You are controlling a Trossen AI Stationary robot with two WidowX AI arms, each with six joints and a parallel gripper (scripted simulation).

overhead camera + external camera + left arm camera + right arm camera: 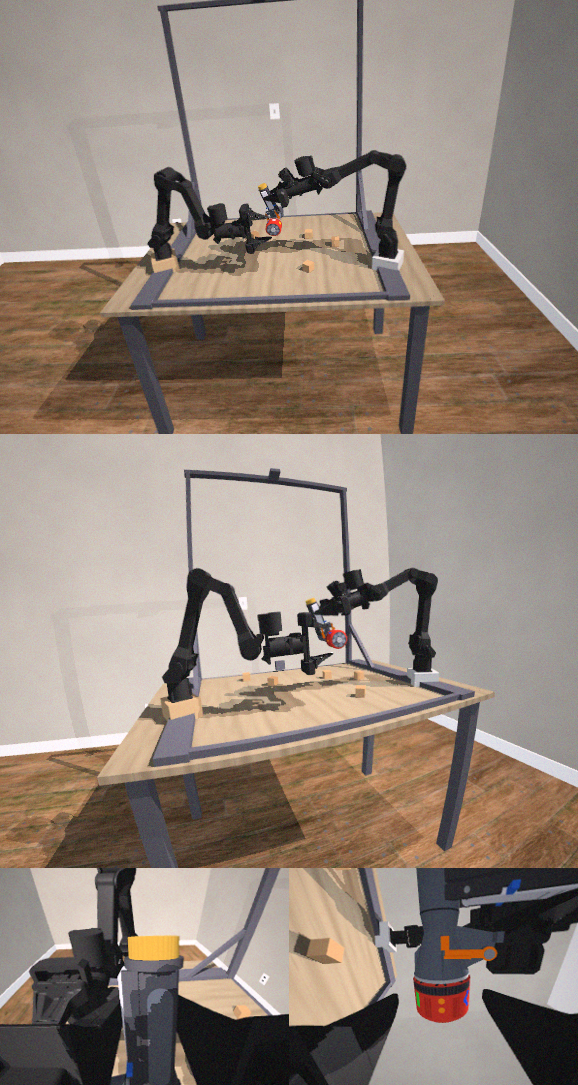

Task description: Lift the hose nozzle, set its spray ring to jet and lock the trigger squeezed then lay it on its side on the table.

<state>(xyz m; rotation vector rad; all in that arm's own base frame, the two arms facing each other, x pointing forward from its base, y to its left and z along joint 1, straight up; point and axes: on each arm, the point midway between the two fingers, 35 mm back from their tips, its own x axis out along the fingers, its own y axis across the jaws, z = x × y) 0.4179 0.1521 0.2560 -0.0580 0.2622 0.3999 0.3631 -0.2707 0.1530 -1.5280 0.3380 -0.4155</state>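
My right hand is 5 cm to the right of the red spray ring.
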